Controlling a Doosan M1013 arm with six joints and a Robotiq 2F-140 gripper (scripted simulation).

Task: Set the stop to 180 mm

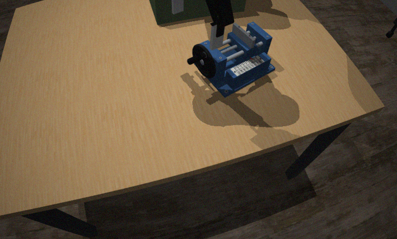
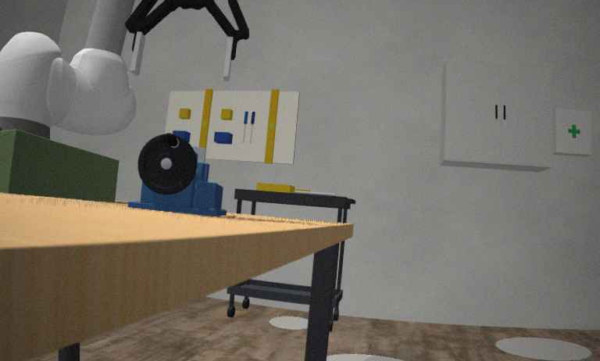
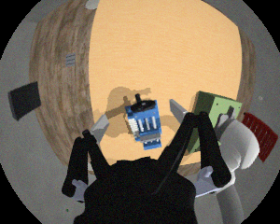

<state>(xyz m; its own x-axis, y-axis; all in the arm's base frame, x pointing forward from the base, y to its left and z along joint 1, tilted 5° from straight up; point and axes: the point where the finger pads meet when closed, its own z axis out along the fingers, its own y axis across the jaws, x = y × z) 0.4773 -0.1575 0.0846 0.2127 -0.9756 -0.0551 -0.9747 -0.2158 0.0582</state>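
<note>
The handwheel lies 120 mm below my hand, 20 mm to the left of it and 10 mm behind it. Round my hand: stop plate (170 mm to the left, 130 mm below, 30 mm behind).
</note>
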